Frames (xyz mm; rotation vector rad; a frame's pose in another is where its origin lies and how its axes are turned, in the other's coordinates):
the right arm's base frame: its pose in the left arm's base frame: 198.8 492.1 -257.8 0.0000 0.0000 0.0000
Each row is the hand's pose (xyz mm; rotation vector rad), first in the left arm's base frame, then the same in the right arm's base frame.
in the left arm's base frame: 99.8 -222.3 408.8 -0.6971 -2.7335 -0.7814
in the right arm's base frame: -99.0 -714.4 666.6 -0.6971 -2.7335 -0.7814
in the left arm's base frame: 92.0 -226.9 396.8 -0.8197 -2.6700 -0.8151
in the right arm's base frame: -106.8 -719.0 654.6 -0.8197 -2.6700 -0.8151
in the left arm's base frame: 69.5 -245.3 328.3 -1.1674 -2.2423 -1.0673
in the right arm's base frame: -129.3 -737.4 586.1 -1.1674 -2.2423 -1.0673
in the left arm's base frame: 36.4 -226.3 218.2 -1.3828 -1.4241 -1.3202
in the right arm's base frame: -162.4 -718.4 476.0 -1.3828 -1.4241 -1.3202
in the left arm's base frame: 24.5 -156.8 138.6 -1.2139 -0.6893 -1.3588
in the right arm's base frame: -174.3 -648.9 396.4 -1.2139 -0.6893 -1.3588
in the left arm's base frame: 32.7 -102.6 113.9 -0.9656 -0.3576 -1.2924
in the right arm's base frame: -166.1 -594.7 371.7 -0.9656 -0.3576 -1.2924
